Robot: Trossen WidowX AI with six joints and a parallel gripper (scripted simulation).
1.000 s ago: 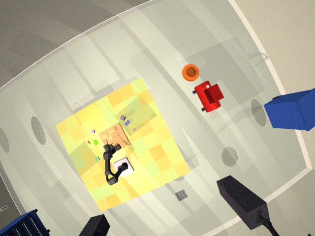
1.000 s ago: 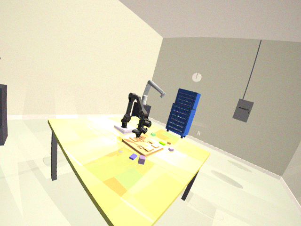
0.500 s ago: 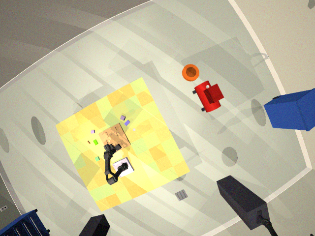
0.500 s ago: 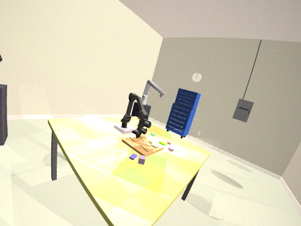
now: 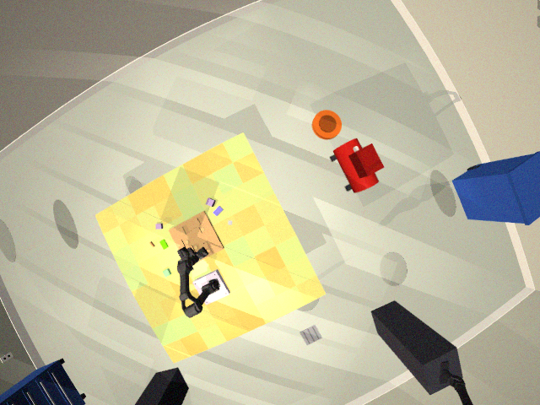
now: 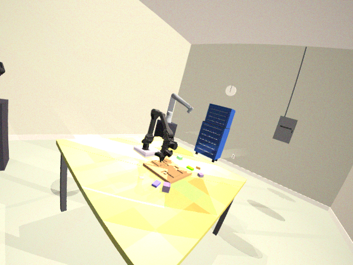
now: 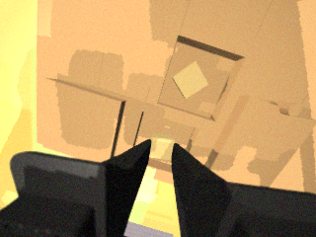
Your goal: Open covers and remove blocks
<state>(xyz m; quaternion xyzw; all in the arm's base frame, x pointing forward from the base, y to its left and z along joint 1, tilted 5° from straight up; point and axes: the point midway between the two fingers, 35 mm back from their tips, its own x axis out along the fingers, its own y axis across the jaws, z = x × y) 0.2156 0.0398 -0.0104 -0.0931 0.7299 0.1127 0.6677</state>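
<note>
My gripper tip is 11 cm short of the tan puzzle board. Round my gripper tip: lilac block (29 cm ahead, 21 cm to the left, 1 cm below); then brown block (19 cm ahead, 31 cm to the left, 1 cm below).
</note>
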